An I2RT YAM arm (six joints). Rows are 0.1 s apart.
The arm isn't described. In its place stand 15 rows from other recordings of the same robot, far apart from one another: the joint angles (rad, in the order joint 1, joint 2, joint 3, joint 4, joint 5, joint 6), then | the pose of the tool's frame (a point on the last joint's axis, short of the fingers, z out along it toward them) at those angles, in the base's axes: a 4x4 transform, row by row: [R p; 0 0 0 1], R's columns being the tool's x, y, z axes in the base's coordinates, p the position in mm.
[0.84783, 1.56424, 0.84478, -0.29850, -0.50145, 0.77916] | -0.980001 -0.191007 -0.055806 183.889; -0.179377 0.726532 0.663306 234.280; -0.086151 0.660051 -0.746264 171.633; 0 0 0 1
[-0.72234, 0.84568, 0.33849, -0.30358, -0.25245, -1.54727] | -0.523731 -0.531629 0.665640 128.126; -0.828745 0.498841 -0.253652 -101.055; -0.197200 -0.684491 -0.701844 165.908; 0 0 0 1
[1.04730, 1.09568, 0.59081, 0.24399, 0.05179, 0.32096] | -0.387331 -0.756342 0.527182 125.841; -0.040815 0.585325 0.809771 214.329; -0.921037 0.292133 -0.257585 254.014; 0 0 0 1
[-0.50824, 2.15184, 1.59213, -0.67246, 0.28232, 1.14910] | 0.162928 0.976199 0.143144 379.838; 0.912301 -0.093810 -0.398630 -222.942; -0.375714 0.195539 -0.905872 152.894; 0 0 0 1
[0.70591, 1.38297, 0.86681, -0.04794, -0.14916, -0.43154] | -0.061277 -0.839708 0.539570 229.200; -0.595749 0.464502 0.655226 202.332; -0.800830 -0.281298 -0.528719 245.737; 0 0 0 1
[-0.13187, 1.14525, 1.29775, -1.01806, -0.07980, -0.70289] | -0.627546 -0.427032 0.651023 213.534; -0.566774 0.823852 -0.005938 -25.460; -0.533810 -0.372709 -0.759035 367.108; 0 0 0 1
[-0.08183, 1.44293, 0.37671, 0.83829, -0.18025, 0.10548] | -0.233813 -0.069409 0.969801 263.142; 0.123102 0.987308 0.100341 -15.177; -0.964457 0.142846 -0.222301 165.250; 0 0 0 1
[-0.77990, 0.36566, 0.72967, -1.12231, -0.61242, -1.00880] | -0.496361 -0.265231 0.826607 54.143; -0.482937 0.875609 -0.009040 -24.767; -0.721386 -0.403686 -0.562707 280.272; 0 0 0 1
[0.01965, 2.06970, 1.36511, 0.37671, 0.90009, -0.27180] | -0.505945 0.616082 0.603707 463.300; -0.176837 0.610945 -0.771670 -18.788; -0.844244 -0.497181 -0.200159 201.387; 0 0 0 1
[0.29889, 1.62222, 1.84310, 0.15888, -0.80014, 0.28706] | 0.101391 -0.907770 0.407030 328.137; 0.237624 0.419394 0.876153 127.832; -0.966051 0.007886 0.258230 525.995; 0 0 0 1
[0.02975, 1.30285, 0.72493, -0.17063, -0.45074, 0.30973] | -0.753309 -0.122006 0.646250 265.211; 0.252063 0.854042 0.455056 23.408; -0.607445 0.505694 -0.612604 212.327; 0 0 0 1
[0.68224, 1.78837, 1.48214, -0.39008, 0.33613, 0.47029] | -0.624509 -0.129951 0.770131 326.588; 0.043822 0.978677 0.200676 250.183; -0.779788 0.159072 -0.605498 285.608; 0 0 0 1
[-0.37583, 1.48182, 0.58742, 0.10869, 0.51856, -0.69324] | -0.918067 0.075427 0.389184 245.482; -0.234411 0.688423 -0.686385 -115.832; -0.319695 -0.721377 -0.614338 148.745; 0 0 0 1
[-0.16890, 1.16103, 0.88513, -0.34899, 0.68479, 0.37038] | -0.307408 0.801507 0.512920 241.948; 0.336832 0.595775 -0.729106 -64.100; -0.889969 -0.051365 -0.453119 287.215; 0 0 0 1
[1.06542, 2.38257, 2.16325, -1.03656, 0.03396, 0.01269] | -0.471323 -0.863485 0.179578 241.993; -0.825638 0.503577 0.254423 434.864; -0.310122 -0.028351 -0.950274 196.258; 0 0 0 1
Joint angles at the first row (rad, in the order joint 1, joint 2, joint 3, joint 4, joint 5, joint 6):
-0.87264 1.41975 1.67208 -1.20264 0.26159 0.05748
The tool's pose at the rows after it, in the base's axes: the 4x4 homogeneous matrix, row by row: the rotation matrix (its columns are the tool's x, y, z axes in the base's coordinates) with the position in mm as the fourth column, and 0 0 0 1 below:
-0.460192 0.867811 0.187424 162.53; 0.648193 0.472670 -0.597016 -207.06; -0.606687 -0.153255 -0.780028 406.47; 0 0 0 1
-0.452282 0.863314 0.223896 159.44; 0.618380 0.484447 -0.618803 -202.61; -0.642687 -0.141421 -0.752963 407.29; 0 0 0 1
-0.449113 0.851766 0.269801 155.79; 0.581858 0.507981 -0.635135 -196.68; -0.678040 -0.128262 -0.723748 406.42; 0 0 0 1
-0.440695 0.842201 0.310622 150.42; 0.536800 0.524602 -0.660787 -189.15; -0.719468 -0.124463 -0.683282 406.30; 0 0 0 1
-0.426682 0.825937 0.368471 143.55; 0.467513 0.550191 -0.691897 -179.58; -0.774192 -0.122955 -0.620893 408.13; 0 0 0 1
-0.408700 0.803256 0.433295 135.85; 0.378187 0.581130 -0.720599 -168.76; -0.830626 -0.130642 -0.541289 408.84; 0 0 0 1
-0.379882 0.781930 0.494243 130.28; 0.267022 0.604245 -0.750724 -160.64; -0.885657 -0.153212 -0.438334 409.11; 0 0 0 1
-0.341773 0.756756 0.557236 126.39; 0.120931 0.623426 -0.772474 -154.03; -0.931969 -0.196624 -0.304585 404.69; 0 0 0 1
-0.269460 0.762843 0.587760 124.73; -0.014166 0.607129 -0.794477 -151.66; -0.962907 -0.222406 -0.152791 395.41; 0 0 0 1
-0.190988 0.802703 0.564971 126.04; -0.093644 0.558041 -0.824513 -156.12; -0.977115 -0.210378 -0.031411 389.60; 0 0 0 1
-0.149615 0.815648 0.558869 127.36; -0.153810 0.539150 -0.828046 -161.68; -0.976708 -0.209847 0.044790 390.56; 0 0 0 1
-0.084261 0.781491 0.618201 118.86; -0.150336 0.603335 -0.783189 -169.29; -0.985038 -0.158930 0.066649 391.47; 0 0 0 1
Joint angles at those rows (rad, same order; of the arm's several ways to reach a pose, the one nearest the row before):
-0.87283 1.40527 1.66003 -1.18796 0.24245 0.06597
-0.87285 1.36670 1.61906 -1.13590 0.22811 0.05226
-0.87225 1.31944 1.56457 -1.07665 0.20325 0.03092
-0.87130 1.26239 1.50481 -1.01175 0.18888 0.00856
-0.87109 1.19111 1.43824 -0.92788 0.16442 -0.02570
-0.87126 1.10930 1.35880 -0.82720 0.13283 -0.06988
-0.87127 1.03439 1.27615 -0.69822 0.10538 -0.11969
-0.87090 0.95510 1.16225 -0.51747 0.07141 -0.18505
-0.87133 0.89006 1.02971 -0.29334 0.06178 -0.21743
-0.87472 0.87591 0.94499 -0.10063 0.09529 -0.20906
-0.88825 0.88773 0.91792 0.01479 0.08876 -0.21562
-0.97027 0.89057 0.91272 0.04470 -0.06753 -0.15545

